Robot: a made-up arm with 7 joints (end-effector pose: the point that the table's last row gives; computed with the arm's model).
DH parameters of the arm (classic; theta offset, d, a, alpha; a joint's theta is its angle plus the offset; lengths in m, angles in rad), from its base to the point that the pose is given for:
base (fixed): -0.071 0 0 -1.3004
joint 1: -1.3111 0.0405 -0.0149 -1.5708
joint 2: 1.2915 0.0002 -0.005 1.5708
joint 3: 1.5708 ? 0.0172 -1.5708
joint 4: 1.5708 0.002 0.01 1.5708
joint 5: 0 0.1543 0.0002 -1.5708
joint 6: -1.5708 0 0.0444 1.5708
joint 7: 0 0 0 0
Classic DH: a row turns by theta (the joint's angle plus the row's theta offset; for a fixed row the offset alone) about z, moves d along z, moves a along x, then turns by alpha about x.
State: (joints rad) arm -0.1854 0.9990 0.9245 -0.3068 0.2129 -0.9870 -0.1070
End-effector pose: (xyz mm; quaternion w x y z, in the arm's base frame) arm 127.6 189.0 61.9 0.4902 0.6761 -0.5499 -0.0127
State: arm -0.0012 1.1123 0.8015 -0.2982 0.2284 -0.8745 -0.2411
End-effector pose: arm 148.1 183.1 42.0 0.5422 0.7249 -0.3990 -0.1462
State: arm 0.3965 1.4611 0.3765 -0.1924 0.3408 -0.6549 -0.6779
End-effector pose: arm 168.5 185.1 -58.3 0.4409 0.7159 0.1007 -0.5319
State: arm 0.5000 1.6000 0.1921 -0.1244 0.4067 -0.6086 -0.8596
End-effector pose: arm 153.4 197.4 -96.1 0.3010 0.6487 0.2806 -0.6402
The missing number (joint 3, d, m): -0.1658
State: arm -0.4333 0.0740 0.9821 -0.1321 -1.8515 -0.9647 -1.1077
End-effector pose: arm 131.5 229.9 -136.6 0.4810 -0.1484 -0.8336 0.2276
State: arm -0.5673 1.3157 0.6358 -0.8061 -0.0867 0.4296 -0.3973
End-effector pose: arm 122.8 95.7 126.8 0.6997 0.6206 -0.3540 0.0038
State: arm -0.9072 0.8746 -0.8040 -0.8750 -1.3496 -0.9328 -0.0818
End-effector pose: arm 141.0 -12.0 11.8 0.5803 -0.4489 -0.3932 -0.5542
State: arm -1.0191 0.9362 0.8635 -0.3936 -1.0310 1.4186 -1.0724
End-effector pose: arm 151.3 180.5 118.1 0.8211 0.0271 -0.1119 -0.5591
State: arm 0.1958 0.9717 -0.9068 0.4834 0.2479 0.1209 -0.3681
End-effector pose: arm -18.6 193.5 -291.9 0.4575 0.4123 0.6219 -0.4837
